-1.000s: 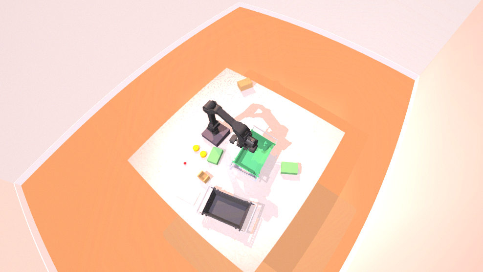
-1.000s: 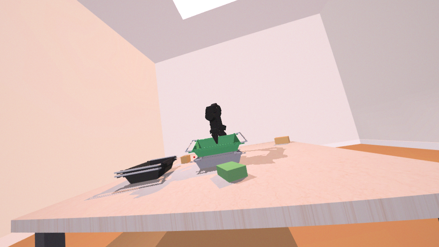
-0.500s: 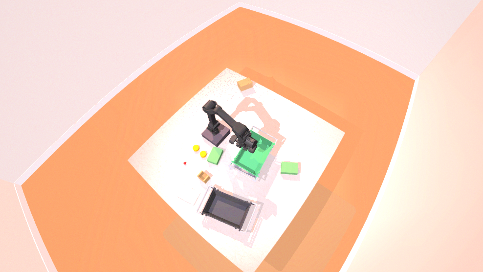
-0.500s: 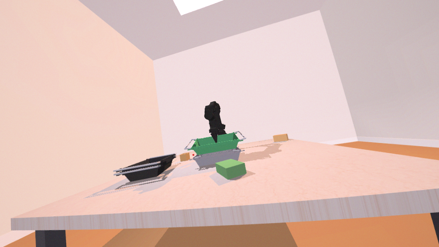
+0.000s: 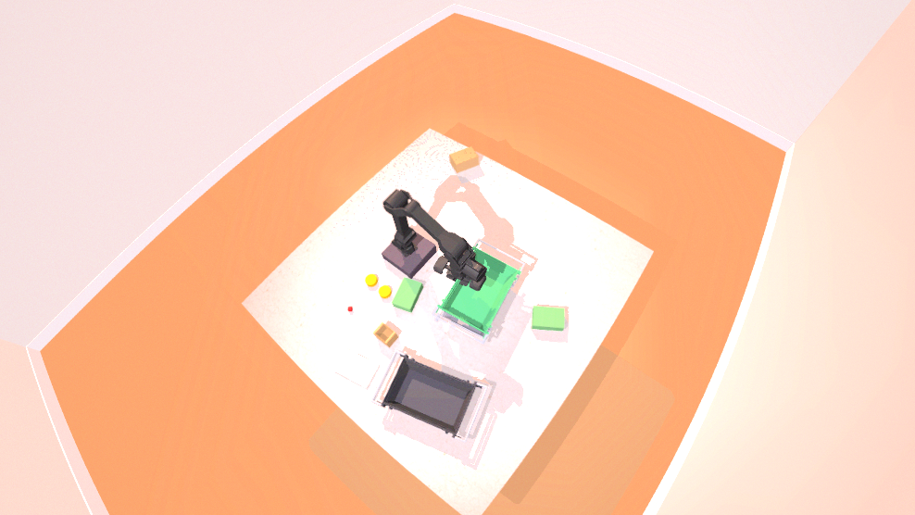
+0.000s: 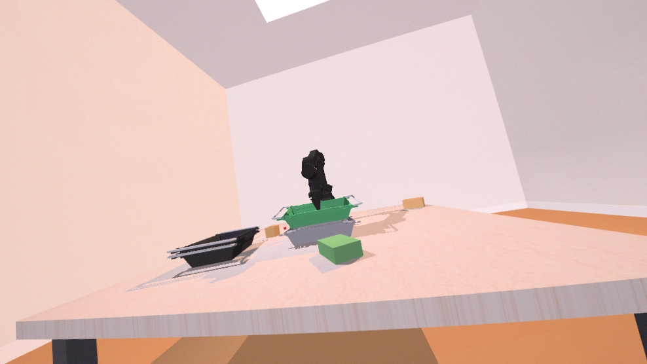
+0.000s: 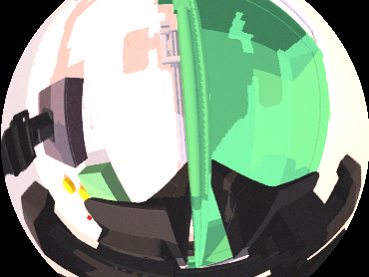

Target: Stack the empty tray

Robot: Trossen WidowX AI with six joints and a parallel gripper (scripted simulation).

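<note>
Now: the green tray 80 mm ahead of my gripper tip, 30 mm to the left of it and 20 mm above it. Also, from my gripper tip: red block 240 mm behind, 390 mm to the right, 90 mm below.
</note>
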